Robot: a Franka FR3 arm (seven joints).
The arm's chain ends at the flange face. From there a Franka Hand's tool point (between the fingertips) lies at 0.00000 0.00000 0.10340 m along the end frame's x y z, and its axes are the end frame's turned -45 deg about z.
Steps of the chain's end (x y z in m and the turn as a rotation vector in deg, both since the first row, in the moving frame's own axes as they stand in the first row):
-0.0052 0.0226 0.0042 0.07 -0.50 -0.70
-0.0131 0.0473 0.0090 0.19 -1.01 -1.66
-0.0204 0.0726 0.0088 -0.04 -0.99 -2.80
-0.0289 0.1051 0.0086 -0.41 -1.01 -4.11
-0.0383 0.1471 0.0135 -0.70 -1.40 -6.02
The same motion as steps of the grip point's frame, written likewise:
-0.0202 0.0116 0.0042 0.40 -0.30 -0.70
-0.0438 0.0227 0.0090 0.85 -0.58 -1.66
-0.0671 0.0357 0.0088 0.67 -0.73 -2.80
-0.0966 0.0532 0.0086 0.42 -1.00 -4.11
-0.1338 0.0762 0.0135 0.49 -1.48 -6.02

